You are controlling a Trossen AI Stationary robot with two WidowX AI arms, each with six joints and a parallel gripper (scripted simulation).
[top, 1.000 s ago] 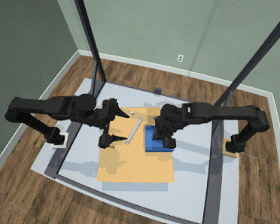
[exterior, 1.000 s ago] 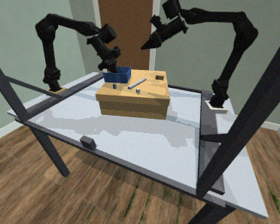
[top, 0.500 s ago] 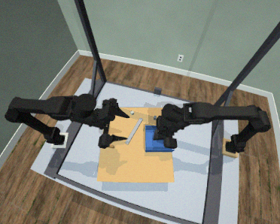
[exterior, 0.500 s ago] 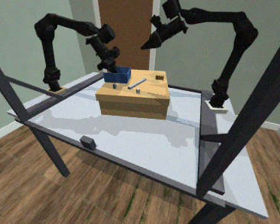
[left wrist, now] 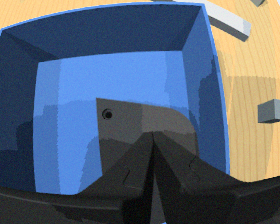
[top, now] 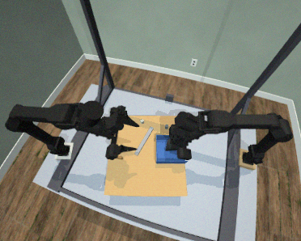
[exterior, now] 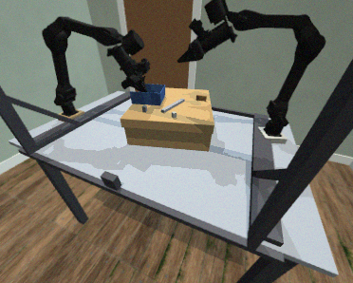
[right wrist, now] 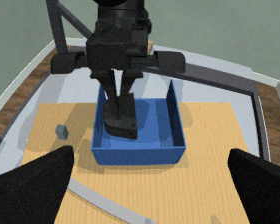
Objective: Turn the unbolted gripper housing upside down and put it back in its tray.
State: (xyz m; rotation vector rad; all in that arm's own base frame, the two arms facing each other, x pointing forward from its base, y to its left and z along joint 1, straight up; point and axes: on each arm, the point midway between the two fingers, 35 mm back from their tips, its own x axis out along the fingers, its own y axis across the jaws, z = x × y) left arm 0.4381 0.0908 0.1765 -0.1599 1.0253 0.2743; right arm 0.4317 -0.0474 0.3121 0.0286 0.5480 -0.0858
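The tray lies 20 mm ahead of my left hand, 40 mm to the right of it and 50 mm below it. The rest, counted from my left hand: grey bar: 20 mm behind, 140 mm to the right, 60 mm below; then gripper housing: 10 mm ahead, 40 mm below.
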